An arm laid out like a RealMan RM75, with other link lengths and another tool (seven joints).
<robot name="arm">
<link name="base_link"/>
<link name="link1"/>
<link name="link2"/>
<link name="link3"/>
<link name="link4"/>
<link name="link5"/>
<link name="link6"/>
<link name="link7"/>
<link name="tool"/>
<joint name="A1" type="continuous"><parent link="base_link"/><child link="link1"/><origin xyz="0 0 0.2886" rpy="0 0 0"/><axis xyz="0 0 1"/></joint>
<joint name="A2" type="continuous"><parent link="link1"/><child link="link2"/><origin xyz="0 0 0" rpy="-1.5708 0 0"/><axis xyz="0 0 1"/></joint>
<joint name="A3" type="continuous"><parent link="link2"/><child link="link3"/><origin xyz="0 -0.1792 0" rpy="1.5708 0 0"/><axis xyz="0 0 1"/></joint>
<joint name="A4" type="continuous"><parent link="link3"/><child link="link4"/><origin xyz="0 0 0" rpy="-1.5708 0 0"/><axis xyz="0 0 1"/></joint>
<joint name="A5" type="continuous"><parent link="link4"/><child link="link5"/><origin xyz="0 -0.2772 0" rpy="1.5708 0 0"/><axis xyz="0 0 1"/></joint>
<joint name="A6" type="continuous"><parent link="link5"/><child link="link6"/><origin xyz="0 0 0" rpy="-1.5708 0 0"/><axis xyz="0 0 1"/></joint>
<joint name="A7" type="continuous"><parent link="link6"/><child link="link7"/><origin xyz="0 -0.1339 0" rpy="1.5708 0 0"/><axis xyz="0 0 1"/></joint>
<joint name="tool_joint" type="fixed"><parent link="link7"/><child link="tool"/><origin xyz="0.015 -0.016 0.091" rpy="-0.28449 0 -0.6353"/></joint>
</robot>
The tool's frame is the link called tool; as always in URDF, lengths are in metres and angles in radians. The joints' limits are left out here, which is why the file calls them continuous.
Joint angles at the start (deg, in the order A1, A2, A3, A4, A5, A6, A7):
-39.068 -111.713 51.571 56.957 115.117 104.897 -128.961
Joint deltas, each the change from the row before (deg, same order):
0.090 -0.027 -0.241 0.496 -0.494 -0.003 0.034
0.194 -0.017 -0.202 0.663 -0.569 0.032 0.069
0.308 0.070 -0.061 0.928 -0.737 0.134 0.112
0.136 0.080 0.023 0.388 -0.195 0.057 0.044
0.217 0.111 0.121 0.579 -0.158 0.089 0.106
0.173 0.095 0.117 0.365 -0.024 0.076 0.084
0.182 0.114 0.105 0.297 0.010 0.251 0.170
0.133 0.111 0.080 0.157 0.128 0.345 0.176
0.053 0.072 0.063 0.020 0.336 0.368 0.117
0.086 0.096 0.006 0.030 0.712 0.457 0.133
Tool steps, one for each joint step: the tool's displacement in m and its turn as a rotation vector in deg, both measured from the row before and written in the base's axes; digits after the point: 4 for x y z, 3 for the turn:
0.0027 0.0009 0.0029 0.538 -0.479 -0.355
0.0028 0.0007 0.0034 0.603 -0.464 -0.454
0.0033 0.0002 0.0042 0.650 -0.385 -0.710
0.0008 0.0001 0.0017 0.251 0.016 -0.272
0.0007 -0.0002 0.0020 0.296 0.198 -0.424
-0.0001 -0.0003 0.0011 0.148 0.241 -0.244
-0.0005 -0.0010 0.0009 -0.023 0.265 -0.300
-0.0010 -0.0014 0.0004 -0.195 0.315 -0.229
-0.0016 -0.0015 -0.0004 -0.348 0.420 -0.082
-0.0033 -0.0018 -0.0004 -0.407 0.760 0.055

